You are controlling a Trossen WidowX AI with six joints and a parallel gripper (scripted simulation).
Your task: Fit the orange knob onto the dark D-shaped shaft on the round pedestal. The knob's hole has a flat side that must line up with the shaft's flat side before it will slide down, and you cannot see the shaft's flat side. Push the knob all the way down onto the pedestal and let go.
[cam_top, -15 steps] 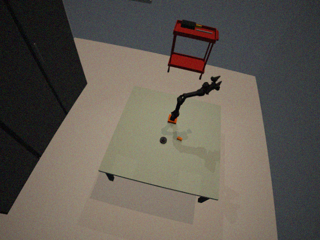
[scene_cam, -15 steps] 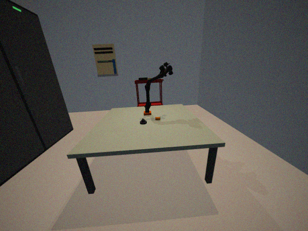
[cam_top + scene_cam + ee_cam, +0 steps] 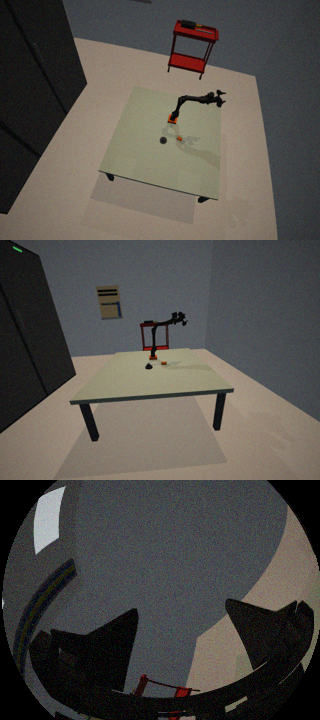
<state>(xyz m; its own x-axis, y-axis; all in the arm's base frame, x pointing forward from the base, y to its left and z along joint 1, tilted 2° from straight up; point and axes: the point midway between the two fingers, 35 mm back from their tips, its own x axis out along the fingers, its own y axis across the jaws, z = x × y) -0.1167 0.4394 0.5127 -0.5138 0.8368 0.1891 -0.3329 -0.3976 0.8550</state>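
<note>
Right now the orange knob is 370 mm ahead of my gripper tip, 330 mm to the right of it and 520 mm below it. From my gripper tip the other things lie so: round pedestal (460 mm ahead, 500 mm to the right, 500 mm below).
</note>
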